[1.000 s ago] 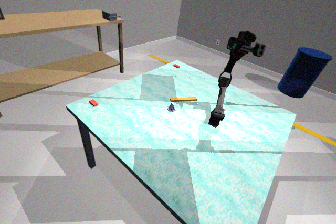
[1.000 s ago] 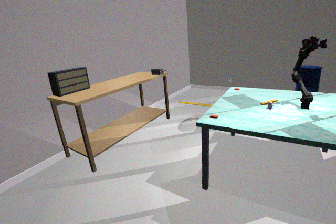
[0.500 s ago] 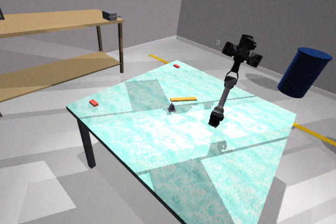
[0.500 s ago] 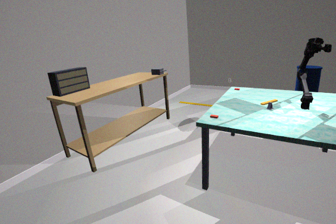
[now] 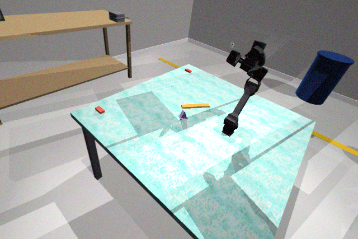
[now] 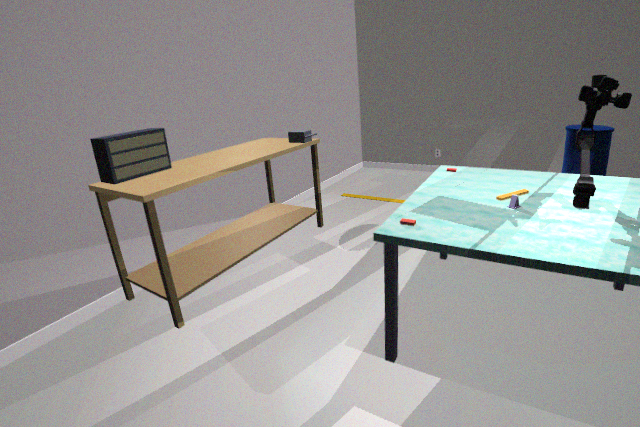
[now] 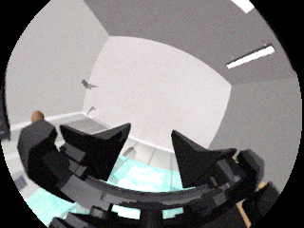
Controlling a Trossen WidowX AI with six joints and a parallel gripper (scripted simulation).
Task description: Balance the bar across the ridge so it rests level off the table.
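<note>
The yellow bar is 540 mm below my gripper tip, 340 mm ahead of it and 290 mm to the right of it. The rest, counted from my gripper tip: red block (760 mm ahead, 540 mm below, 270 mm to the left).
</note>
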